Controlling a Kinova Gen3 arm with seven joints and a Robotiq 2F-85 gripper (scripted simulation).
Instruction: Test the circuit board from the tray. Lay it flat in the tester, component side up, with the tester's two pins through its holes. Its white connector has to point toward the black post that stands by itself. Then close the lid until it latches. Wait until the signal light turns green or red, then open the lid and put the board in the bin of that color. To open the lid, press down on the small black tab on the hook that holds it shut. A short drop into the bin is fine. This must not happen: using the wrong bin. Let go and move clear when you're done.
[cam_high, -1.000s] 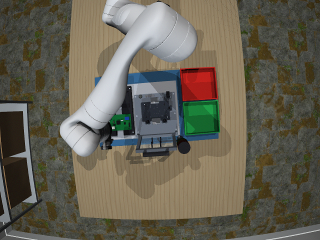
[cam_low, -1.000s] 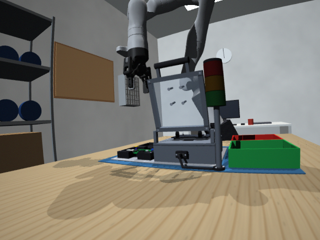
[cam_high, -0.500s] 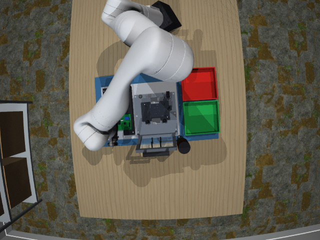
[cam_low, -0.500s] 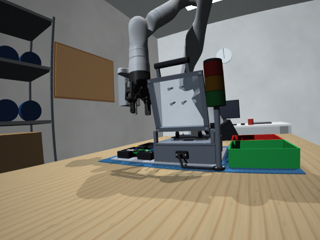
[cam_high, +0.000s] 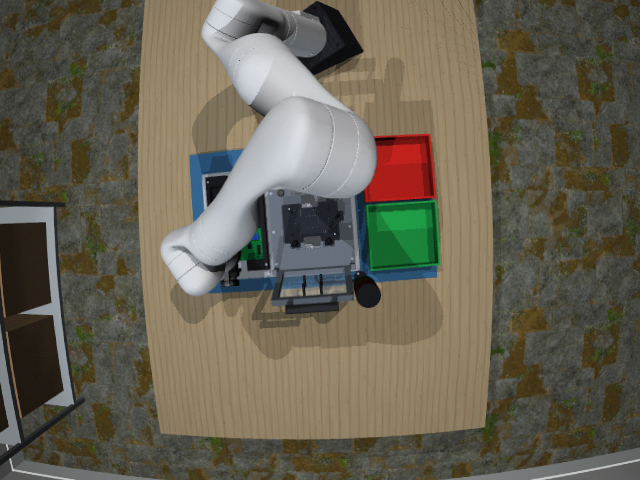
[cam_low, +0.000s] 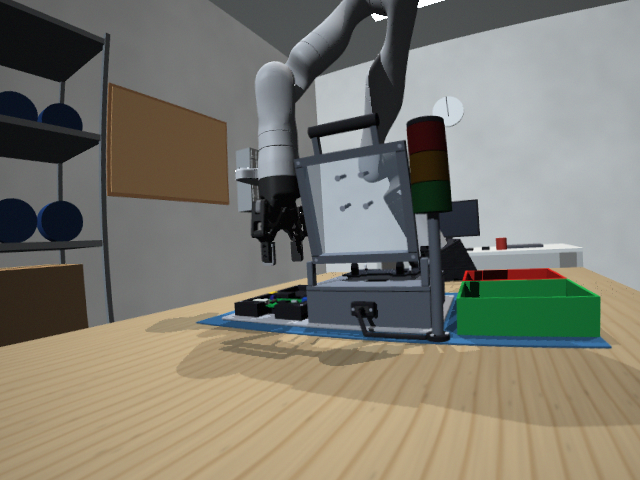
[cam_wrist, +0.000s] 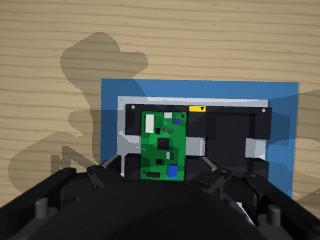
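Now: hand 7 cm above the green circuit board and 1 cm to the left of it. Also, from my hand: black hook (22 cm to the left, 11 cm behind, 1 cm below); then clear lid (17 cm to the left, 9 cm above, 8 cm ahead); then green bin (36 cm to the left, 8 cm below, 1 cm behind).
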